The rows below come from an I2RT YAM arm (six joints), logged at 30 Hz.
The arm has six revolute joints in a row. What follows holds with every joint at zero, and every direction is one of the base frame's.
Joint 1 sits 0.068 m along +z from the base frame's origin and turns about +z.
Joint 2 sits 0.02 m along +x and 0.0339 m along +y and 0.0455 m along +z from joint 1 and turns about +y.
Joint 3 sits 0.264 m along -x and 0.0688 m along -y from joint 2 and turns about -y.
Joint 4 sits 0.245 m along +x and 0.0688 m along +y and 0.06 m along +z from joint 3 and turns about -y.
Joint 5 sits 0.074 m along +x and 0.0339 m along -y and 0.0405 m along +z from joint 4 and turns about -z.
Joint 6 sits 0.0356 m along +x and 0.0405 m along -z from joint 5 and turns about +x.
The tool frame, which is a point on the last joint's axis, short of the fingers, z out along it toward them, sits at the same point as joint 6; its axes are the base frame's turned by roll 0, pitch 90 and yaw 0 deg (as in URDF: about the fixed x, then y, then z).
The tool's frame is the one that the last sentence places.
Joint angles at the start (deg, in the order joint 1, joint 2, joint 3, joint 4, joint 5, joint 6):
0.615, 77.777, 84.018, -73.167, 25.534, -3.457
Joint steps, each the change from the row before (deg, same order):
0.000, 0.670, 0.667, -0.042, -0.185, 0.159
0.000, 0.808, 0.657, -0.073, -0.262, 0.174
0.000, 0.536, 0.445, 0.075, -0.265, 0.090
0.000, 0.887, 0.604, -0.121, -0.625, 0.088
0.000, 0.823, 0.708, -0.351, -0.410, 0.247
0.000, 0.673, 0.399, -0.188, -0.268, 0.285
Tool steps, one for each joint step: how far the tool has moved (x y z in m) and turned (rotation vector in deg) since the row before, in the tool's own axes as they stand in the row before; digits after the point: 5 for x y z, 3 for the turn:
-0.00296, 0.00020, 0.00055, -0.187, 0.030, 0.140
-0.00323, 0.00059, 0.00129, -0.273, 0.188, 0.079
-0.00239, 0.00043, 0.00084, -0.265, 0.000, 0.083
-0.00323, 0.00113, 0.00196, -0.643, 0.334, -0.080
-0.00283, 0.00068, 0.00126, -0.430, 0.405, 0.058
-0.00214, 0.00085, 0.00177, -0.287, 0.411, 0.100

